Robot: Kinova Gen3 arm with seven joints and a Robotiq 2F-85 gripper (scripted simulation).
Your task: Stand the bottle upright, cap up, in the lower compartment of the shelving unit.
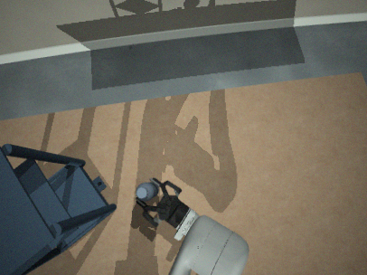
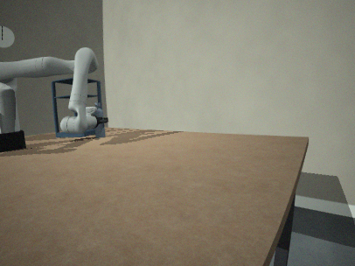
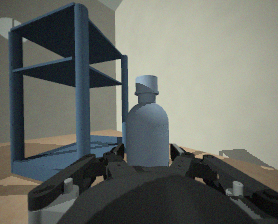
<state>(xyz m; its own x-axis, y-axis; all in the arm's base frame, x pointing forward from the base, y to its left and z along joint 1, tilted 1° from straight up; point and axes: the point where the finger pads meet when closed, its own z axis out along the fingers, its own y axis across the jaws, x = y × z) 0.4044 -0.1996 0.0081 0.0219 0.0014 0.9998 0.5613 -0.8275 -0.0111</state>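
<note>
The pale blue bottle lies 3 cm above my hand. Round my hand: shelving unit: 29 cm to the left, 9 cm above, 4 cm ahead.
</note>
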